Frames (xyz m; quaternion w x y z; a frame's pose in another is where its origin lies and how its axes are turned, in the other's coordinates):
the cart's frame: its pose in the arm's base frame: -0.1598 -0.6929 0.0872 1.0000 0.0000 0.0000 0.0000
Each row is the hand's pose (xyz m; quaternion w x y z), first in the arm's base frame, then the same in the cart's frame.
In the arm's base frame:
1: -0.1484 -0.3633 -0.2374 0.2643 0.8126 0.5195 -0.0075
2: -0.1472 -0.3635 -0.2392 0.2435 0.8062 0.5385 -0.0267
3: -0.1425 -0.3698 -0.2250 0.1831 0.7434 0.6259 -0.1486
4: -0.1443 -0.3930 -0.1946 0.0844 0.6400 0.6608 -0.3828
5: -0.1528 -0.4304 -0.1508 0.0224 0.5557 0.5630 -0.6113
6: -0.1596 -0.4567 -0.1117 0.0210 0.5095 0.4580 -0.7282
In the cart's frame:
1: 0.0114 0.3296 -0.3246 0.2643 0.8126 0.5195 -0.0075
2: 0.0126 0.3294 -0.3264 0.2435 0.8062 0.5385 -0.0267
3: 0.0173 0.3231 -0.3122 0.1831 0.7434 0.6259 -0.1486
4: 0.0155 0.2999 -0.2818 0.0844 0.6400 0.6608 -0.3828
5: 0.0070 0.2625 -0.2380 0.0224 0.5557 0.5630 -0.6113
6: 0.0002 0.2362 -0.1989 0.0210 0.5095 0.4580 -0.7282

